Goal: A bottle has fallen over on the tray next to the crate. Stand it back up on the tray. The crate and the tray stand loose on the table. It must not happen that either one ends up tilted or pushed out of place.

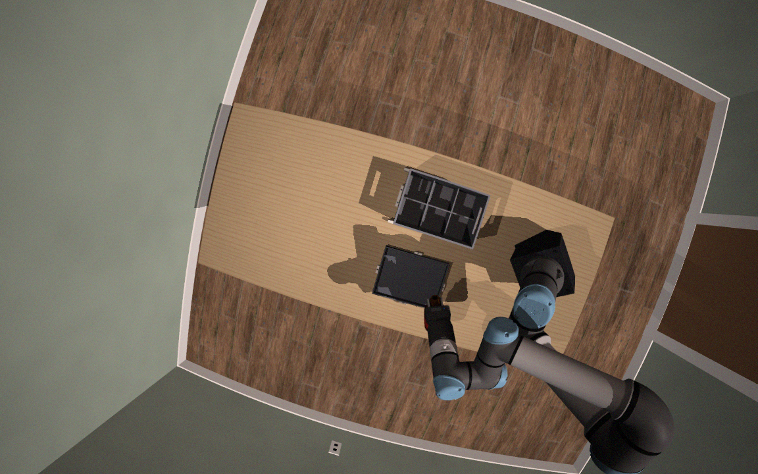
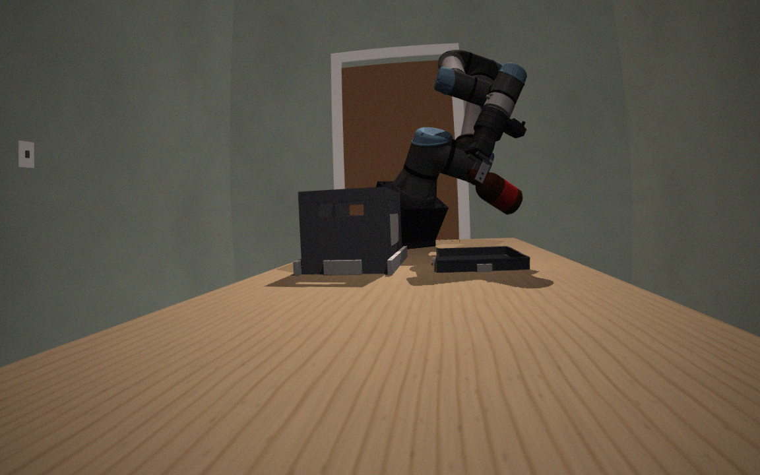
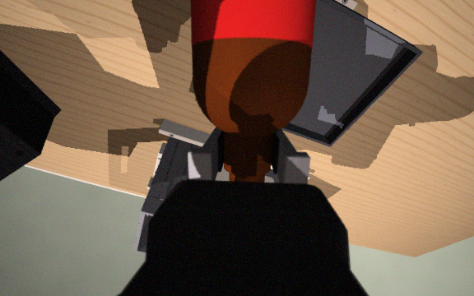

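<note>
Now: hand 10 mm past the bottle, 40 mm to the right of it and 30 mm above it. Also, from my hand: dark crate 50 mm ahead, 300 mm to the right, 120 mm below; then dark tray 80 mm ahead, 20 mm to the right, 190 mm below.
</note>
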